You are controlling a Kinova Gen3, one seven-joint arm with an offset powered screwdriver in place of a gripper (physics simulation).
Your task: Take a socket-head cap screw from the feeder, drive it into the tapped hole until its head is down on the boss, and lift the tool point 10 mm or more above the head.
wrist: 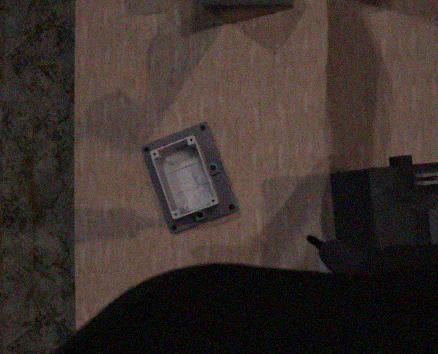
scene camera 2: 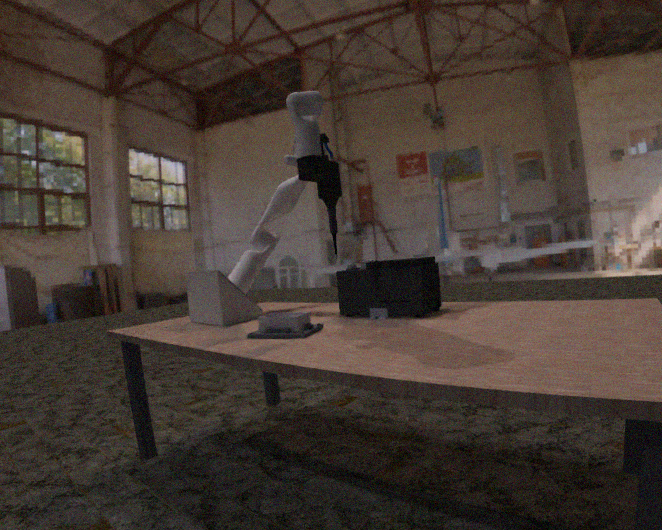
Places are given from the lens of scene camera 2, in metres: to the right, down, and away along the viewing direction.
black screw feeder [scene camera 2: 356, 295]: 0.08, 0.09, 1.21
